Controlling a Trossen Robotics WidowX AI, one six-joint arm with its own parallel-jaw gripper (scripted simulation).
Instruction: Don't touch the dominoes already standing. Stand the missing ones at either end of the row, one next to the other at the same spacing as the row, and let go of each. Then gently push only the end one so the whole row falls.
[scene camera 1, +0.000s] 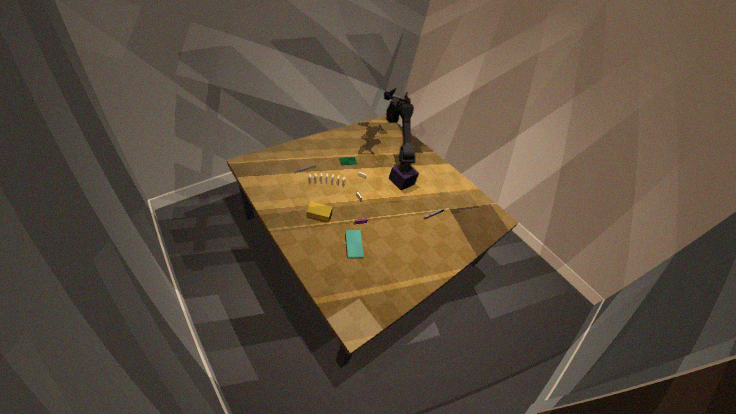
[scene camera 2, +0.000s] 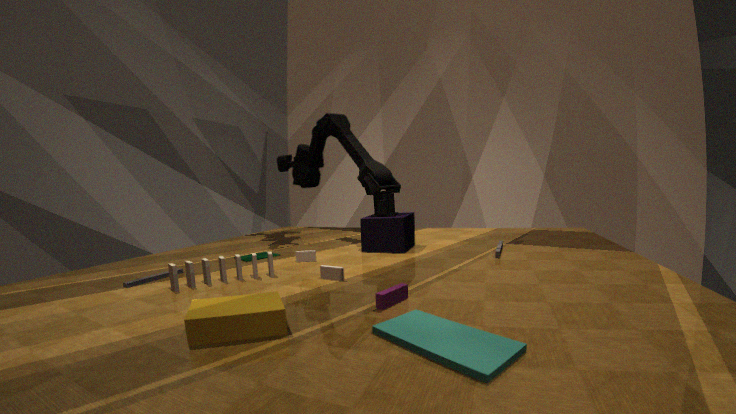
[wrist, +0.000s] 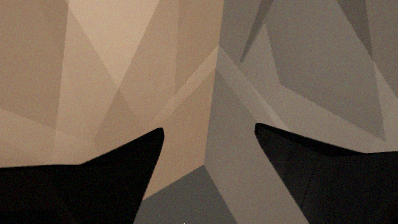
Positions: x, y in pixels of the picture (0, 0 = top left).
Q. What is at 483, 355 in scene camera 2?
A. A flat teal slab.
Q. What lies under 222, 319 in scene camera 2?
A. A yellow block.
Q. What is my gripper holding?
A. Nothing.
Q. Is my gripper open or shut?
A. Open.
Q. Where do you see my gripper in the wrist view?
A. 208, 130
